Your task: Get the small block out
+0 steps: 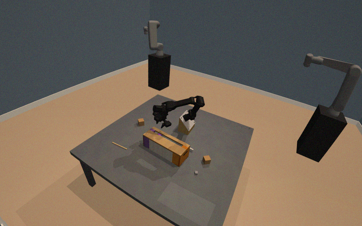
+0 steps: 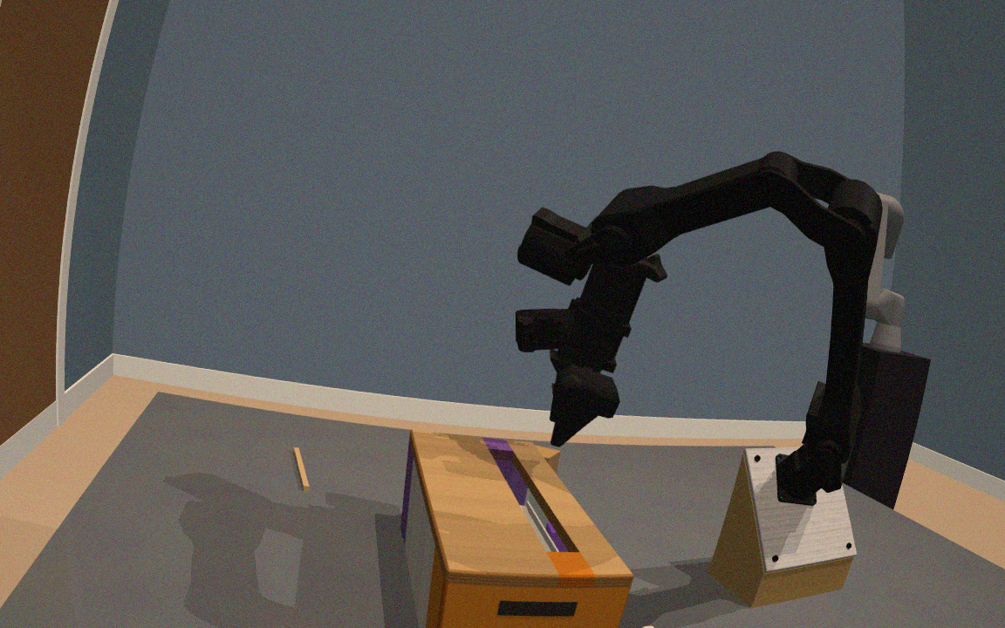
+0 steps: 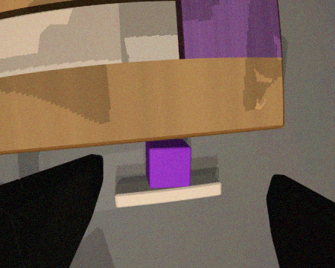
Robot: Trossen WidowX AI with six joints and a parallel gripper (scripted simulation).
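Right now my gripper tip is 40 mm past the purple block, 10 mm to the left of it and 140 mm above it. Round my gripper tip: wooden box (40 mm ahead, 140 mm to the left, 90 mm below); grey piece (120 mm ahead, 470 mm to the left, 150 mm below); thin wooden stick (290 mm ahead, 210 mm to the right, 150 mm below).
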